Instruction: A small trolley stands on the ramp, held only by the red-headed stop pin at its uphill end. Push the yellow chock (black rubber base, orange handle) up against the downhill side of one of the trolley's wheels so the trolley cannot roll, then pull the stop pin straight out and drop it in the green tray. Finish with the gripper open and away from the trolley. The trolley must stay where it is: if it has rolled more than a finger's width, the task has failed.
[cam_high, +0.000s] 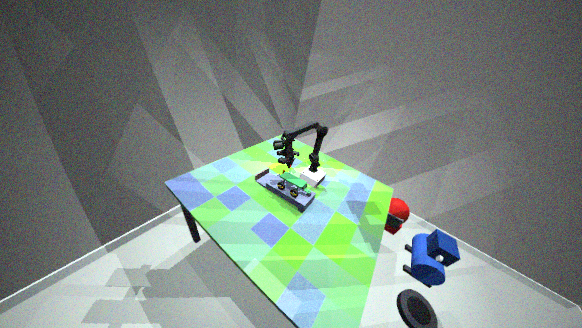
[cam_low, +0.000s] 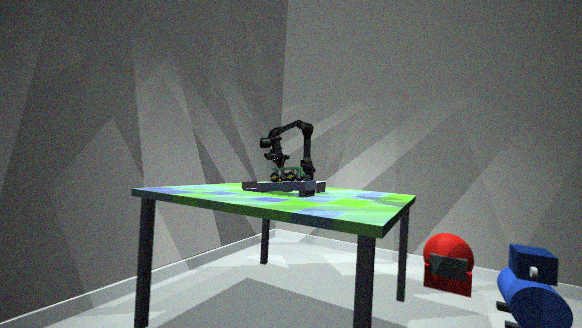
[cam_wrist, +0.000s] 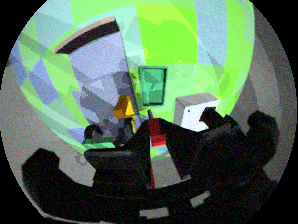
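My gripper tip is right at the red-headed stop pin. Also, from my gripper tip: yellow chock (4 cm ahead, 2 cm to the left, 5 cm below); green tray (3 cm behind, 1 cm to the right, 14 cm below); green-topped trolley (9 cm ahead, 12 cm to the left, 2 cm below).
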